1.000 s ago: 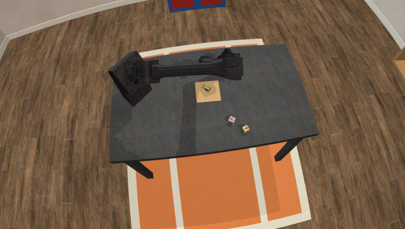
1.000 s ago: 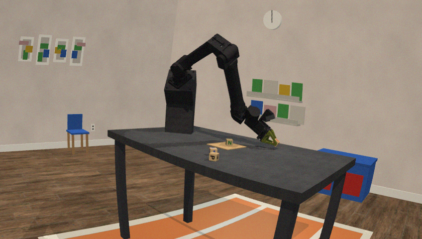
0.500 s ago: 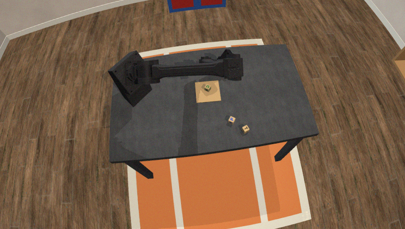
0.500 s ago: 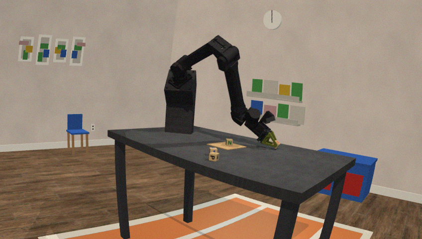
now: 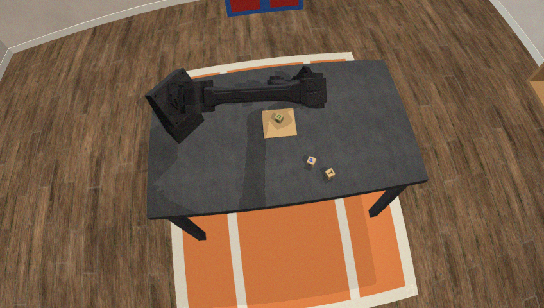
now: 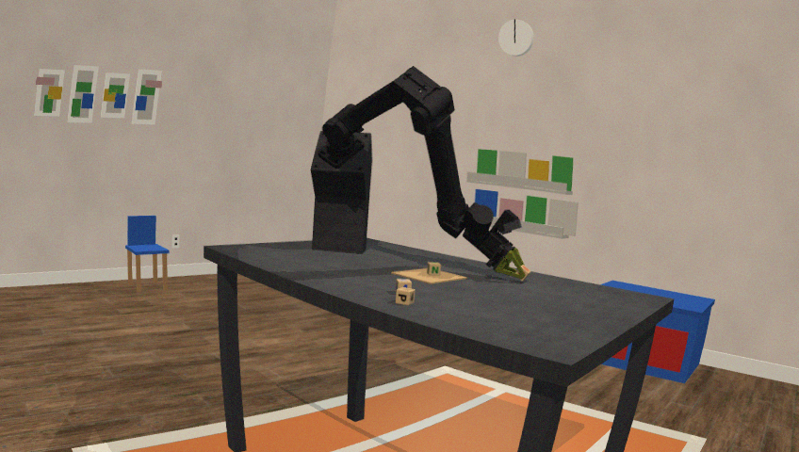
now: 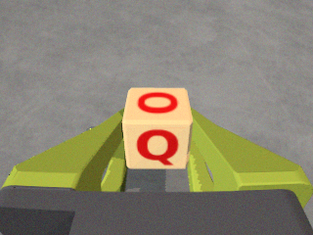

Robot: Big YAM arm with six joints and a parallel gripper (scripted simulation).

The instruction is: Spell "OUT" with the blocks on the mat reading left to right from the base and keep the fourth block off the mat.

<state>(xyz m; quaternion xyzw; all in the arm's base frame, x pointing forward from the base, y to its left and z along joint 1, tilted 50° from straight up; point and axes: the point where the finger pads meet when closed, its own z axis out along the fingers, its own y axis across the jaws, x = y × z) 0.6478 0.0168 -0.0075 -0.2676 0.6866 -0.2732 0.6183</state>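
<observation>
The O block is right at my hand. Also, from my hand: green-lettered block: 22 cm behind, 8 cm to the right; then P block: 32 cm to the right, 19 cm behind, 1 cm below; then tan mat: 23 cm behind, 9 cm to the right, 2 cm below.
</observation>
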